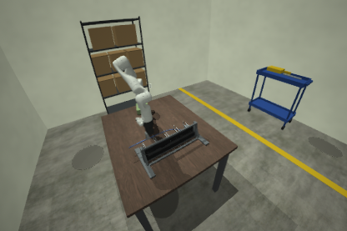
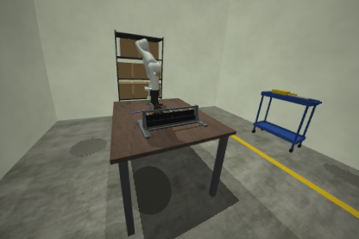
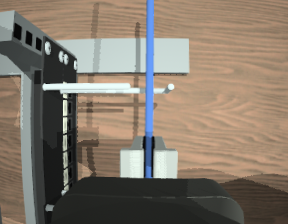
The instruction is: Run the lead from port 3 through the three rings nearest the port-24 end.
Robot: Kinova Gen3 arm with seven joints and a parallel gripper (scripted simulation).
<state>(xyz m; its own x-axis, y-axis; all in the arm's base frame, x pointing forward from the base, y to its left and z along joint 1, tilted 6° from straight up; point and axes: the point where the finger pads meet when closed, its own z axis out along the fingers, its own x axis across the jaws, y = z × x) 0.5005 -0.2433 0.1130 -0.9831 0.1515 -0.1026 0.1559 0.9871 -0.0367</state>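
Now: the patch-panel rack 12 cm ahead of my hand, 13 cm to the left of it and 5 cm below it.
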